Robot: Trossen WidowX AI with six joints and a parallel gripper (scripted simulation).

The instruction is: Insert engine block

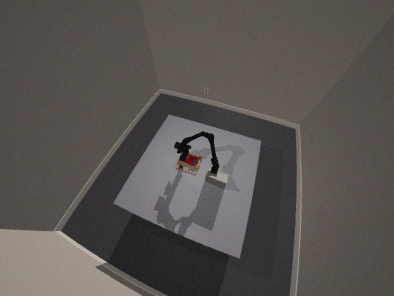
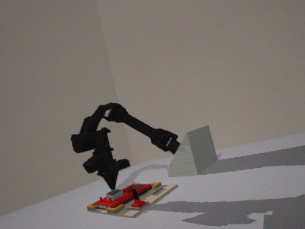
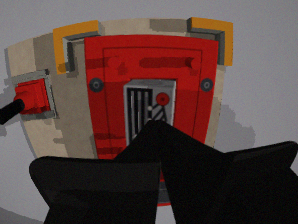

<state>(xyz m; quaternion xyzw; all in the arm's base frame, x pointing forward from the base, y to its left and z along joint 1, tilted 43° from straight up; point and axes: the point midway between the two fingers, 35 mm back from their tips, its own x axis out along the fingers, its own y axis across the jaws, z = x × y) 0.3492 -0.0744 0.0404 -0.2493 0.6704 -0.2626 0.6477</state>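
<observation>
The engine block is 30 mm below my gripper tip.
</observation>
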